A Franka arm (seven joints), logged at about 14 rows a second.
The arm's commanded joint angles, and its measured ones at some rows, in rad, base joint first. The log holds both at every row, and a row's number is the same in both.
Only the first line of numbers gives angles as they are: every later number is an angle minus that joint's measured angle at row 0.
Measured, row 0:
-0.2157 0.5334 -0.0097 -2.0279 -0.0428 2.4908 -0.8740
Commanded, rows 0 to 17:
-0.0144 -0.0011 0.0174 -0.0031 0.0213 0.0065 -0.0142
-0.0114 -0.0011 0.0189 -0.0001 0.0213 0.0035 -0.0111
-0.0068 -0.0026 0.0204 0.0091 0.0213 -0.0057 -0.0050
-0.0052 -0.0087 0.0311 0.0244 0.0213 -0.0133 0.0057
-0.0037 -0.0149 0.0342 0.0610 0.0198 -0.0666 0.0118
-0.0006 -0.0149 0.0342 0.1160 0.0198 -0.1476 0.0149
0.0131 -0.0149 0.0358 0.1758 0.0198 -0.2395 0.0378
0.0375 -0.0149 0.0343 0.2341 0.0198 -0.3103 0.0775
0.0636 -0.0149 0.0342 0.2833 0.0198 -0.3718 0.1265
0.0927 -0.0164 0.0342 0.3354 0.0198 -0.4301 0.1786
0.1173 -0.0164 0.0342 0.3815 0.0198 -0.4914 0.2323
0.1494 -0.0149 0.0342 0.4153 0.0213 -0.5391 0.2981
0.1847 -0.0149 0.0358 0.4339 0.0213 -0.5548 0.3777
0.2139 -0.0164 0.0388 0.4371 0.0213 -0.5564 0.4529
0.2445 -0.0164 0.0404 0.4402 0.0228 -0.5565 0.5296
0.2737 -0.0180 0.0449 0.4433 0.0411 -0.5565 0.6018
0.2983 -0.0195 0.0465 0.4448 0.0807 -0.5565 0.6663
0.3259 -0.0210 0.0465 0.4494 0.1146 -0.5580 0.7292
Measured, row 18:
0.2886 -0.0207 0.0496 0.4287 0.0612 -0.5415 0.6226
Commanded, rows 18 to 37:
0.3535 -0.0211 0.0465 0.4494 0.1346 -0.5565 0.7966
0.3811 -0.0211 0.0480 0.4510 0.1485 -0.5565 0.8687
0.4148 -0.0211 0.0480 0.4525 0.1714 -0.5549 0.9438
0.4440 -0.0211 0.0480 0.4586 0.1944 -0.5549 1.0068
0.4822 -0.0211 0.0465 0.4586 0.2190 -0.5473 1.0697
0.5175 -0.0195 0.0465 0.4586 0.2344 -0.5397 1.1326
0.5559 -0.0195 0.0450 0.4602 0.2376 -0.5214 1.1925
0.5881 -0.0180 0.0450 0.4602 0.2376 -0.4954 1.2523
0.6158 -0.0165 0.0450 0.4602 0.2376 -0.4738 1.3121
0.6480 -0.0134 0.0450 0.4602 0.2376 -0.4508 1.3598
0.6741 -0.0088 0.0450 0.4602 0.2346 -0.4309 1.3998
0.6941 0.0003 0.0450 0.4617 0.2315 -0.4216 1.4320
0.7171 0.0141 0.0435 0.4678 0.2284 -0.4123 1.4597
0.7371 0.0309 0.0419 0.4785 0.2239 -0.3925 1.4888
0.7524 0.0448 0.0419 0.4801 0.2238 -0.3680 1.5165
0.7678 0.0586 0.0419 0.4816 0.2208 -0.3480 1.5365
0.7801 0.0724 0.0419 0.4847 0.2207 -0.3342 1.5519
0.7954 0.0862 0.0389 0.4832 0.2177 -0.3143 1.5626
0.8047 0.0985 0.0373 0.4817 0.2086 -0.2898 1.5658
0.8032 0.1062 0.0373 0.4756 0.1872 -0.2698 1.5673
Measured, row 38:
0.7882 0.0773 0.0516 0.4490 0.2134 -0.2889 1.5390
